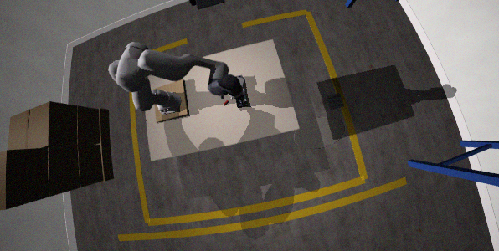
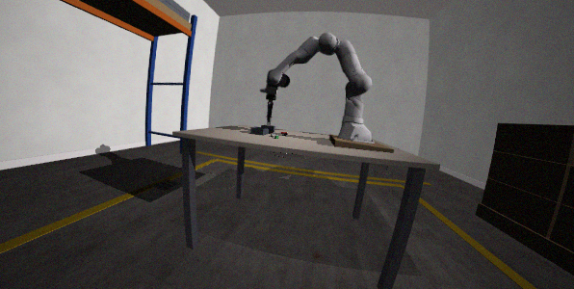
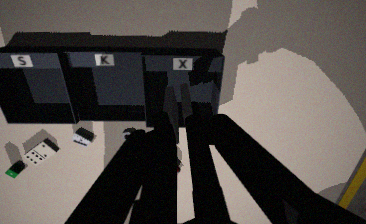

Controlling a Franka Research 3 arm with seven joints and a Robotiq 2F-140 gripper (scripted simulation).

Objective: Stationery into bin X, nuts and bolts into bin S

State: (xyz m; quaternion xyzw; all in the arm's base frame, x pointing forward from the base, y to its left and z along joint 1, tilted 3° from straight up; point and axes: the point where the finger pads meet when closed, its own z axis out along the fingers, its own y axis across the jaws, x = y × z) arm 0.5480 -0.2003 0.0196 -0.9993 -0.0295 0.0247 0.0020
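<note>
Right now the bin is 20 mm ahead of my hand, 80 mm to the left of it and 60 mm below it. From my hand the other things lie so: black cylinder: 140 mm behind, 110 mm to the left, 70 mm below; then grey nut: 70 mm behind, 90 mm to the left, 70 mm below; then red cylinder: 130 mm behind, 30 mm to the left, 70 mm below.
</note>
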